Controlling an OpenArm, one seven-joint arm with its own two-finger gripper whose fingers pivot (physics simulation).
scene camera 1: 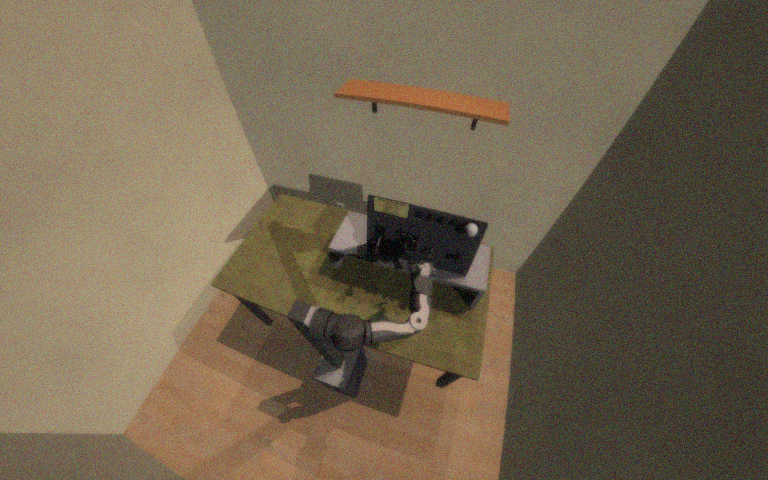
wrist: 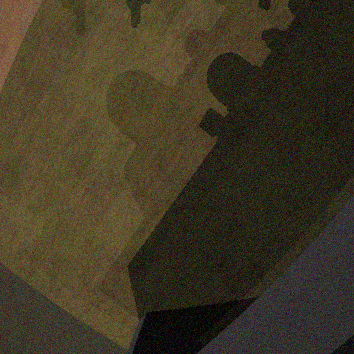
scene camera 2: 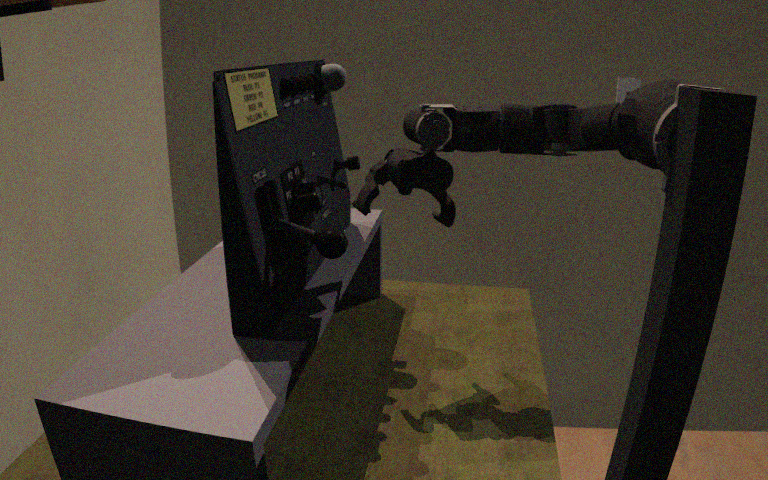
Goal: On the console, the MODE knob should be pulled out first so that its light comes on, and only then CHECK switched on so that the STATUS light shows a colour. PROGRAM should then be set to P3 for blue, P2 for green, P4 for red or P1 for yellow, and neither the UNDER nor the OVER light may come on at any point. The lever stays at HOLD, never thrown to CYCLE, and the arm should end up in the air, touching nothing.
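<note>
The console's dark panel [scene camera 1: 441,234] [scene camera 2: 297,135] stands upright. Its lever [scene camera 2: 330,244] has a dark ball low in front of the slot, below the CYCLE label. The PROGRAM knob [scene camera 2: 305,198] is dark; its setting is unreadable. A small dark knob [scene camera 2: 352,163] sticks out on a stem at the right; its label is unreadable, as is whether it is pulled out. CHECK cannot be made out. A pale round dome [scene camera 1: 472,229] [scene camera 2: 333,76] is at the upper right, showing no distinct colour; the row of small fittings beside it looks dark. My gripper [scene camera 2: 404,216] is open and empty, in the air before the panel.
A yellow note [scene camera 1: 390,207] [scene camera 2: 252,99] is on the panel's upper left. The console stands on a pale raised base [scene camera 1: 479,266] [scene camera 2: 186,404] on the green table [scene camera 1: 294,215] [scene camera 2: 481,339]. An orange shelf [scene camera 1: 424,100] hangs on the wall. The wrist view shows shadows on the table.
</note>
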